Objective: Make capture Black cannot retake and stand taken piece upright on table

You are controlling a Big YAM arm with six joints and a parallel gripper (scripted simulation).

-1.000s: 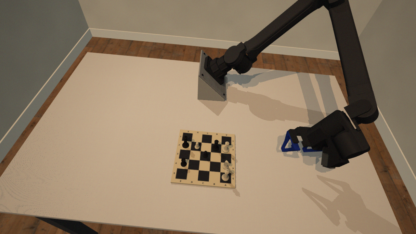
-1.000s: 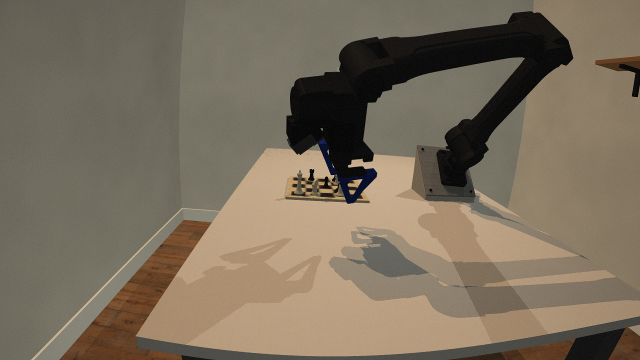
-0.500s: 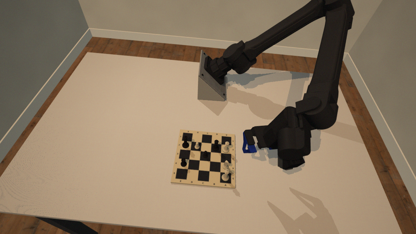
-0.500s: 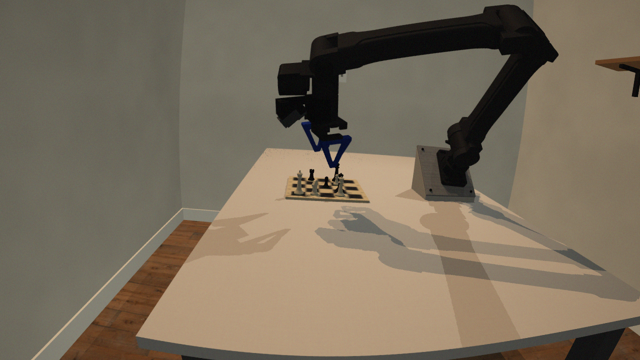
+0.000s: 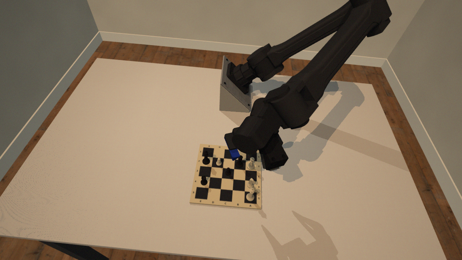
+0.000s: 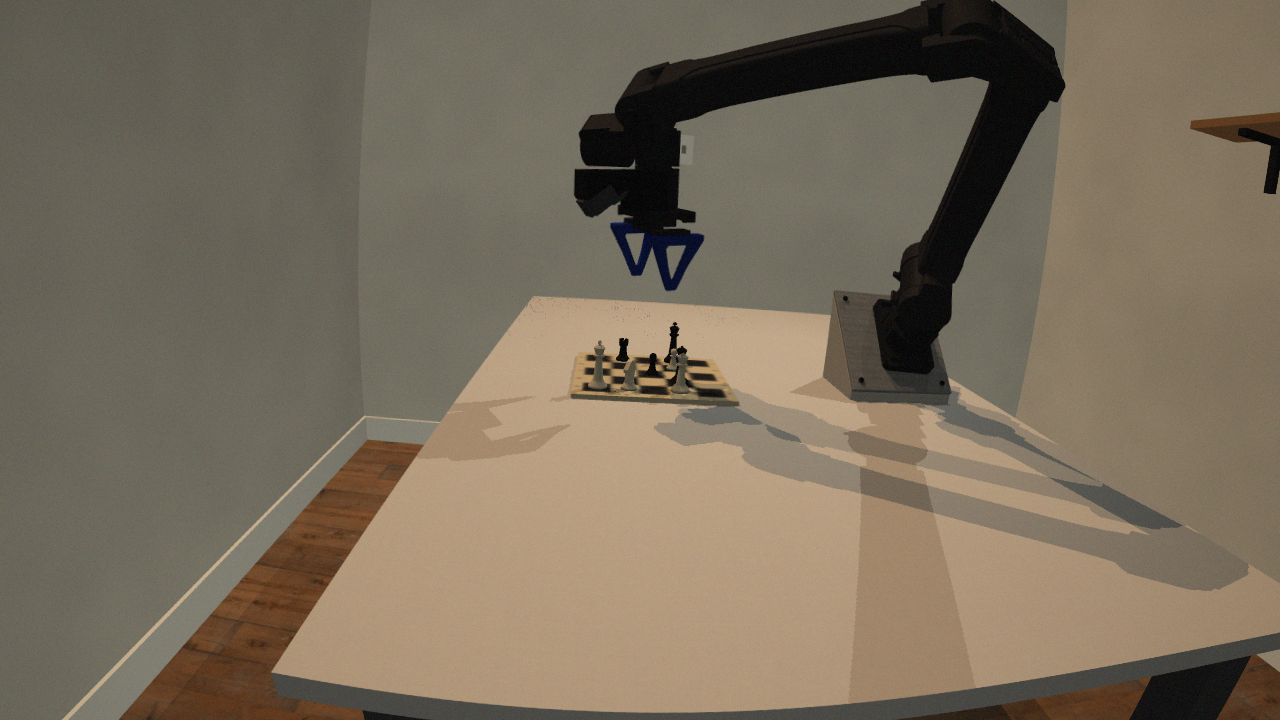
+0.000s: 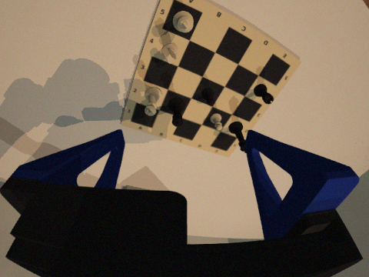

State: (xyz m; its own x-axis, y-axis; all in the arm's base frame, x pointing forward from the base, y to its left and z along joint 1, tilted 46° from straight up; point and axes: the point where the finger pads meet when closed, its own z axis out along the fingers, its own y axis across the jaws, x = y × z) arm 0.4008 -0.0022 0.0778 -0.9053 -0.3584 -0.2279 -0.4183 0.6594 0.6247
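Now: the black pawn 1 cm behind my hand, 5 cm to the right of it and 14 cm below it. Also, from my hand: white pawn: 4 cm behind, 9 cm to the right, 14 cm below; white king: 6 cm ahead, 2 cm to the left, 12 cm below; chessboard: 1 cm behind, 5 cm to the right, 15 cm below.
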